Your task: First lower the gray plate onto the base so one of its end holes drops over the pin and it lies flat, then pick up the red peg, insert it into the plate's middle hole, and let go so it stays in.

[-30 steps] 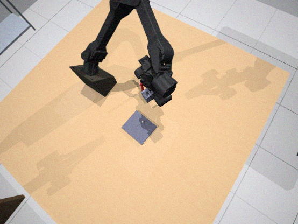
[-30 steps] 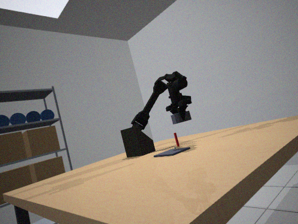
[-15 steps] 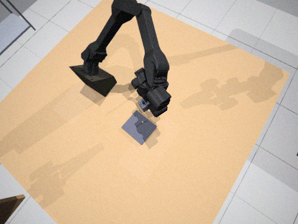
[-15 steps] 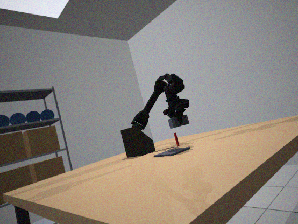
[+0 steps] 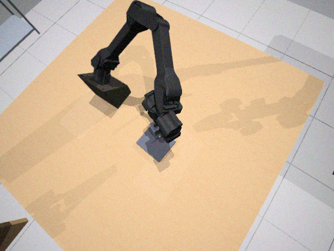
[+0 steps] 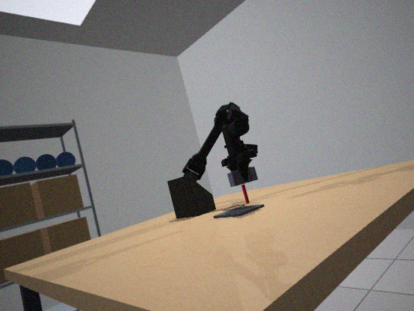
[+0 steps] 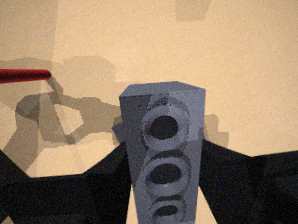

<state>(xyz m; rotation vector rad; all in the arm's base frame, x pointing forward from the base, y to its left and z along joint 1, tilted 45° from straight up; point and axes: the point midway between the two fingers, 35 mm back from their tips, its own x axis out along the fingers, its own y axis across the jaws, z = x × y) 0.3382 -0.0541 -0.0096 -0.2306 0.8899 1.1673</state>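
Right now the blue-gray base is 10 mm behind my gripper tip, 50 mm to the right of it and 90 mm below it. The rest, counted from my gripper tip: gray plate 30 mm above; red peg 100 mm behind, 130 mm to the left, 60 mm below.
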